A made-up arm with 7 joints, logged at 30 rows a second.
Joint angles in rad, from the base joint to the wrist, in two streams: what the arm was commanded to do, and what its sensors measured. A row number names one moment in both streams.
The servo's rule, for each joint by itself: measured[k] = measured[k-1] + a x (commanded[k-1-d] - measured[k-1]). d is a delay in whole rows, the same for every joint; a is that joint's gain. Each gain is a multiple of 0.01, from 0.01 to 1. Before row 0 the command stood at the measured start. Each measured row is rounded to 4 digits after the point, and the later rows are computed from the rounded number. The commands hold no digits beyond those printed.
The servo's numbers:
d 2
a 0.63 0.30 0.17 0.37 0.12 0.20 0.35
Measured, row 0:
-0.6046 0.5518 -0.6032 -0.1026 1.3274 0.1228 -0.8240
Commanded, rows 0 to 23:
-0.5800 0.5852 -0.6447 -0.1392 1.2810 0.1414 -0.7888
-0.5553 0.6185 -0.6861 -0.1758 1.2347 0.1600 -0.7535
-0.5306 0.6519 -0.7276 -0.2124 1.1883 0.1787 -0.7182
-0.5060 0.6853 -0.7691 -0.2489 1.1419 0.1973 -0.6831
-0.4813 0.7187 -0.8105 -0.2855 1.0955 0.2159 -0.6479
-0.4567 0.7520 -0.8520 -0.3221 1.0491 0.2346 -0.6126
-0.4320 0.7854 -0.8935 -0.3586 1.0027 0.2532 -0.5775
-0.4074 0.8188 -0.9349 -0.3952 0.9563 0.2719 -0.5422
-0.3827 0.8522 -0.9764 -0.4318 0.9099 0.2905 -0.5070
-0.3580 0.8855 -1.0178 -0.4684 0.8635 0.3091 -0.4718
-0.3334 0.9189 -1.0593 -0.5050 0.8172 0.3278 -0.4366
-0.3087 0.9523 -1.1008 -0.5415 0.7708 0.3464 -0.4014
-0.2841 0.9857 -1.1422 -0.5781 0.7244 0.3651 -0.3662
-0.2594 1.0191 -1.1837 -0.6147 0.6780 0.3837 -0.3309
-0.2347 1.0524 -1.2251 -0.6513 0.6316 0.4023 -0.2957
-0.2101 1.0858 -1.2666 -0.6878 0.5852 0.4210 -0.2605
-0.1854 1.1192 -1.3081 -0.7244 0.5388 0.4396 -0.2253
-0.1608 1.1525 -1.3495 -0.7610 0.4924 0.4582 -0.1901
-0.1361 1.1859 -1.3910 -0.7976 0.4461 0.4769 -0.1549
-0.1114 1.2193 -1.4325 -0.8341 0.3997 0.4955 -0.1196
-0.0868 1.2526 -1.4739 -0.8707 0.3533 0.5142 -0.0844
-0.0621 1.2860 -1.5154 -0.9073 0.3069 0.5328 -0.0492
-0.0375 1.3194 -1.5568 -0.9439 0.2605 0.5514 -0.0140
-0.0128 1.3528 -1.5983 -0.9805 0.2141 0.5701 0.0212
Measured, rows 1 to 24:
-0.6046 0.5518 -0.6032 -0.1026 1.3274 0.1228 -0.8240
-0.6046 0.5518 -0.6032 -0.1026 1.3274 0.1228 -0.8240
-0.5891 0.5618 -0.6103 -0.1161 1.3218 0.1265 -0.8117
-0.5678 0.5788 -0.6232 -0.1382 1.3113 0.1332 -0.7913
-0.5444 0.6007 -0.6409 -0.1657 1.2965 0.1423 -0.7657
-0.5202 0.6261 -0.6627 -0.1965 1.2779 0.1533 -0.7368
-0.4957 0.6539 -0.6878 -0.2294 1.2560 0.1658 -0.7057
-0.4711 0.6833 -0.7157 -0.2637 1.2312 0.1796 -0.6731
-0.4465 0.7139 -0.7459 -0.2988 1.2038 0.1943 -0.6396
-0.4219 0.7454 -0.7780 -0.3345 1.1741 0.2098 -0.6055
-0.3972 0.7774 -0.8117 -0.3705 1.1424 0.2259 -0.5710
-0.3725 0.8098 -0.8467 -0.4067 1.1089 0.2425 -0.5363
-0.3479 0.8425 -0.8828 -0.4431 1.0739 0.2596 -0.5014
-0.3232 0.8754 -0.9199 -0.4795 1.0375 0.2770 -0.4664
-0.2986 0.9085 -0.9577 -0.5160 0.9999 0.2946 -0.4313
-0.2739 0.9417 -0.9961 -0.5525 0.9613 0.3124 -0.3962
-0.2492 0.9749 -1.0350 -0.5891 0.9217 0.3304 -0.3610
-0.2246 1.0082 -1.0744 -0.6256 0.8813 0.3485 -0.3258
-0.1999 1.0415 -1.1141 -0.6622 0.8402 0.3667 -0.2906
-0.1753 1.0748 -1.1541 -0.6988 0.7985 0.3850 -0.2554
-0.1506 1.1081 -1.1944 -0.7354 0.7562 0.4034 -0.2202
-0.1259 1.1415 -1.2349 -0.7719 0.7134 0.4218 -0.1850
-0.1013 1.1748 -1.2755 -0.8085 0.6702 0.4403 -0.1498
-0.0766 1.2082 -1.3163 -0.8451 0.6266 0.4588 -0.1146

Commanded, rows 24 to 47:
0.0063 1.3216 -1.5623 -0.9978 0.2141 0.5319 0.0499
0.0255 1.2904 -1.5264 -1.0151 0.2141 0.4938 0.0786
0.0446 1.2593 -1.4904 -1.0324 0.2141 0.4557 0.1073
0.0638 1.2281 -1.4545 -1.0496 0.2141 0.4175 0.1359
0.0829 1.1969 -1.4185 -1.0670 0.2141 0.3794 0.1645
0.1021 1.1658 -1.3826 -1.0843 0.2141 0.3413 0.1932
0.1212 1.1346 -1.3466 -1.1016 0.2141 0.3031 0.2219
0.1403 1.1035 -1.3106 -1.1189 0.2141 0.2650 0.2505
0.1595 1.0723 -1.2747 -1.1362 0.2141 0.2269 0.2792
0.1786 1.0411 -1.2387 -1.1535 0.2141 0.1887 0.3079
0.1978 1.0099 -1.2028 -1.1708 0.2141 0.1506 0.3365
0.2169 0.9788 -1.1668 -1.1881 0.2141 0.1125 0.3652
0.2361 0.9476 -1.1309 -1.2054 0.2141 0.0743 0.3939
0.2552 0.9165 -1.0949 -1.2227 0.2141 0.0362 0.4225
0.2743 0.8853 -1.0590 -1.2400 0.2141 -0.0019 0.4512
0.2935 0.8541 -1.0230 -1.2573 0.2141 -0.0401 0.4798
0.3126 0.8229 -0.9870 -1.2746 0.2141 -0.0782 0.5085
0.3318 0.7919 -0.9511 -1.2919 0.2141 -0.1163 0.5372
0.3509 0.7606 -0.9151 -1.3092 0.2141 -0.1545 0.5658
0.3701 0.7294 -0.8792 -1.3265 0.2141 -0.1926 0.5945
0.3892 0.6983 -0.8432 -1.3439 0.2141 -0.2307 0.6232
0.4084 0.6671 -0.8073 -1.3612 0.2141 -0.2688 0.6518
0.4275 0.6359 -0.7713 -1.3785 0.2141 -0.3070 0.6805
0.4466 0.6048 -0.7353 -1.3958 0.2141 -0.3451 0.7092
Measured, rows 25 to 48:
-0.0520 1.2416 -1.3572 -0.8817 0.5827 0.4773 -0.0794
-0.0273 1.2750 -1.3982 -0.9183 0.5385 0.4959 -0.0442
-0.0061 1.2890 -1.4261 -0.9477 0.4996 0.5031 -0.0113
0.0138 1.2894 -1.4432 -0.9726 0.4653 0.5012 0.0202
0.0332 1.2804 -1.4512 -0.9947 0.4352 0.4921 0.0507
0.0525 1.2647 -1.4518 -1.0150 0.4087 0.4772 0.0805
0.0717 1.2444 -1.4461 -1.0342 0.3853 0.4576 0.1099
0.0909 1.2208 -1.4353 -1.0527 0.3648 0.4343 0.1391
0.1100 1.1949 -1.4202 -1.0708 0.3467 0.4081 0.1681
0.1291 1.1675 -1.4016 -1.0886 0.3308 0.3795 0.1969
0.1483 1.1389 -1.3800 -1.1062 0.3168 0.3490 0.2257
0.1674 1.1096 -1.3560 -1.1237 0.3045 0.3169 0.2545
0.1866 1.0797 -1.3300 -1.1411 0.2937 0.2836 0.2832
0.2057 1.0494 -1.3023 -1.1585 0.2841 0.2494 0.3119
0.2249 1.0189 -1.2732 -1.1759 0.2757 0.2144 0.3406
0.2440 0.9882 -1.2429 -1.1932 0.2683 0.1788 0.3693
0.2631 0.9573 -1.2116 -1.2105 0.2618 0.1427 0.3980
0.2823 0.9263 -1.1795 -1.2278 0.2561 0.1061 0.4266
0.3014 0.8953 -1.1468 -1.2451 0.2511 0.0692 0.4553
0.3206 0.8643 -1.1135 -1.2624 0.2467 0.0321 0.4840
0.3397 0.8332 -1.0798 -1.2797 0.2428 -0.0052 0.5126
0.3589 0.8021 -1.0457 -1.2970 0.2394 -0.0427 0.5413
0.3780 0.7710 -1.0113 -1.3144 0.2364 -0.0803 0.5700
0.3972 0.7398 -0.9766 -1.3317 0.2337 -0.1180 0.5986

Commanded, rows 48 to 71:
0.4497 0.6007 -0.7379 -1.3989 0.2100 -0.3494 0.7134
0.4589 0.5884 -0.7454 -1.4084 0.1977 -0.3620 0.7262
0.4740 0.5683 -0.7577 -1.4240 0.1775 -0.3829 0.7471
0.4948 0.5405 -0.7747 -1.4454 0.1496 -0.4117 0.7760
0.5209 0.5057 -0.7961 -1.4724 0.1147 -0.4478 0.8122
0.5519 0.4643 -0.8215 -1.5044 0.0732 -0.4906 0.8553
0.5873 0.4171 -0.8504 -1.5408 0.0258 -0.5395 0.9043
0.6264 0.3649 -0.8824 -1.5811 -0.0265 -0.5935 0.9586
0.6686 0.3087 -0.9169 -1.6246 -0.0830 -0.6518 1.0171
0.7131 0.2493 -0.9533 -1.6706 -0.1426 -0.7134 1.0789
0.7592 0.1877 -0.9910 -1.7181 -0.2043 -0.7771 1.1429
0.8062 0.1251 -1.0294 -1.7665 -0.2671 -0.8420 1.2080
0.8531 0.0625 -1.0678 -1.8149 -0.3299 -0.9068 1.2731
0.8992 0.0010 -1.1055 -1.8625 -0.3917 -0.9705 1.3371
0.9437 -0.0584 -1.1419 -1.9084 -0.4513 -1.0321 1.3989
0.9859 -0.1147 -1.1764 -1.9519 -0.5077 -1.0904 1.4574
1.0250 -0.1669 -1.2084 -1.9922 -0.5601 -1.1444 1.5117
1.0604 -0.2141 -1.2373 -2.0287 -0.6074 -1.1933 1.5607
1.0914 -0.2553 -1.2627 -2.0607 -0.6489 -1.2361 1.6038
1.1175 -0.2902 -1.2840 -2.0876 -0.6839 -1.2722 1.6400
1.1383 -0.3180 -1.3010 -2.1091 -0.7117 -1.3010 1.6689
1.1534 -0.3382 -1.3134 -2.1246 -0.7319 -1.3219 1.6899
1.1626 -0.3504 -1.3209 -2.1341 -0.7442 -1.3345 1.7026
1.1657 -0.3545 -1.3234 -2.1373 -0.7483 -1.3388 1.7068
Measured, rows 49 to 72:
0.4163 0.7086 -0.9417 -1.3490 0.2313 -0.1558 0.6273
0.4354 0.6775 -0.9066 -1.3663 0.2292 -0.1937 0.6560
0.4444 0.6545 -0.8779 -1.3784 0.2269 -0.2248 0.6761
0.4535 0.6347 -0.8554 -1.3895 0.2234 -0.2522 0.6936
0.4664 0.6148 -0.8388 -1.4023 0.2179 -0.2783 0.7123
0.4843 0.5925 -0.8279 -1.4182 0.2097 -0.3050 0.7346
0.5074 0.5665 -0.8225 -1.4383 0.1983 -0.3336 0.7618
0.5354 0.5358 -0.8223 -1.4628 0.1833 -0.3650 0.7945
0.5681 0.5002 -0.8271 -1.4917 0.1644 -0.3999 0.8329
0.6048 0.4596 -0.8365 -1.5248 0.1415 -0.4386 0.8769
0.6450 0.4143 -0.8502 -1.5617 0.1146 -0.4812 0.9260
0.6879 0.3648 -0.8677 -1.6020 0.0837 -0.5276 0.9795
0.7328 0.3117 -0.8887 -1.6450 0.0491 -0.5775 1.0367
0.7790 0.2557 -0.9126 -1.6900 0.0112 -0.6304 1.0967
0.8257 0.1977 -0.9390 -1.7362 -0.0297 -0.6857 1.1584
0.8720 0.1387 -0.9673 -1.7829 -0.0731 -0.7427 1.2209
0.9172 0.0796 -0.9970 -1.8293 -0.1185 -0.8006 1.2832
0.9605 0.0213 -1.0275 -1.8747 -0.1652 -0.8586 1.3442
1.0011 -0.0352 -1.0583 -1.9182 -0.2126 -0.9158 1.4028
1.0385 -0.0889 -1.0887 -1.9591 -0.2600 -0.9713 1.4581
1.0718 -0.1388 -1.1183 -1.9967 -0.3067 -1.0243 1.5091
1.1006 -0.1842 -1.1465 -2.0303 -0.3520 -1.0739 1.5549
1.1244 -0.2243 -1.1728 -2.0595 -0.3952 -1.1193 1.5948
1.1427 -0.2585 -1.1967 -2.0836 -0.4356 -1.1598 1.6281

